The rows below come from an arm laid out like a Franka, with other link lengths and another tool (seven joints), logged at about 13 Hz.
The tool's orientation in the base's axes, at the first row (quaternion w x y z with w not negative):
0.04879 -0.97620 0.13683 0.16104
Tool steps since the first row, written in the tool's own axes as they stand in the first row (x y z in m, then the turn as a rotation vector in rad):
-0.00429 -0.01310 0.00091 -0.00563 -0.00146 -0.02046
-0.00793 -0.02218 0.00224 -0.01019 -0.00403 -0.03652
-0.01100 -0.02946 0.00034 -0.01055 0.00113 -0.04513
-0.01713 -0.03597 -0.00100 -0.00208 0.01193 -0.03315
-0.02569 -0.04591 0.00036 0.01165 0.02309 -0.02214
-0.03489 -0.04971 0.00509 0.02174 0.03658 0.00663
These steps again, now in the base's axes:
-0.00048 0.01375 0.00122 0.00145 -0.00004 0.02122
-0.00162 0.02355 0.00162 0.00285 0.00133 0.03800
-0.00179 0.03103 0.00479 0.00366 -0.00472 0.04597
-0.00512 0.03862 0.00840 0.00471 -0.01552 0.03134
-0.01052 0.05048 0.01043 0.01074 -0.02813 0.01589
-0.01925 0.05709 0.00918 0.00746 -0.03958 -0.01525

